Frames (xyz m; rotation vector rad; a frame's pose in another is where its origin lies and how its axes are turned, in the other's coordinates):
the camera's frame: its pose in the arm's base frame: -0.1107 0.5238 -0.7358 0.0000 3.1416 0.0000
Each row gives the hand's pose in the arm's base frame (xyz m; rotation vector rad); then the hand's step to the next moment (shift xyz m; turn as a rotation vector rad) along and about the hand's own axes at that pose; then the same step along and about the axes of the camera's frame.
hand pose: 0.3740 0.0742 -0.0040 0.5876 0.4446 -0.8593
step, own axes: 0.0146 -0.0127 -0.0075 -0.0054 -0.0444 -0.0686
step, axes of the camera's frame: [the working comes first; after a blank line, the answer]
step, axes of the arm's base frame: -0.0027 -0.0100 -0.0180 -0.0477 0.0243 -0.0620

0.0027 -0.0100 0.0180 0.0477 0.0243 0.0620
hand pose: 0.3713 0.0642 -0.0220 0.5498 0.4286 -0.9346
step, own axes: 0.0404 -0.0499 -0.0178 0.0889 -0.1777 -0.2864
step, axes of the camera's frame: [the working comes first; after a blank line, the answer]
step, axes of the arm's base frame: -0.0226 -0.0384 -0.0496 -0.1338 0.0346 -0.3200

0.0226 -0.0384 0.0496 0.1338 0.0346 0.3200
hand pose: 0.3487 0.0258 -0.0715 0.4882 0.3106 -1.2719
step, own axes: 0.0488 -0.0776 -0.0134 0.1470 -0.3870 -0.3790
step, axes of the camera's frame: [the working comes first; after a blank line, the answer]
step, axes of the arm's base frame: -0.0606 -0.0503 -0.0487 -0.3149 -0.0111 -0.4645

0.0606 -0.0503 0.0487 0.3149 -0.0111 0.4645
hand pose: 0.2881 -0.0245 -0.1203 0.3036 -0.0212 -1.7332
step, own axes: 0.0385 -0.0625 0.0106 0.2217 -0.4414 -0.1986
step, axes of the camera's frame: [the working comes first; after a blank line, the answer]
step, axes of the arm's base frame: -0.0684 -0.0273 -0.0086 -0.4173 -0.1013 -0.3147

0.0684 -0.0273 0.0086 0.4173 -0.1013 0.3147
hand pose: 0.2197 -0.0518 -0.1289 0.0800 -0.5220 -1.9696
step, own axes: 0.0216 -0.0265 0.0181 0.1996 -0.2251 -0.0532
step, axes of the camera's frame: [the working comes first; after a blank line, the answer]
step, axes of the arm's base frame: -0.0373 -0.0036 0.0096 -0.2653 -0.1120 -0.1021

0.0373 -0.0036 -0.0096 0.2653 -0.1120 0.1021
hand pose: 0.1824 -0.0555 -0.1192 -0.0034 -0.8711 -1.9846
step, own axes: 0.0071 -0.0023 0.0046 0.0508 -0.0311 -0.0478
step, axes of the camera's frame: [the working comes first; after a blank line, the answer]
step, axes of the arm's base frame: -0.0073 -0.0020 0.0045 -0.0363 -0.0563 -0.0366

0.0073 -0.0020 -0.0045 0.0363 -0.0563 0.0366
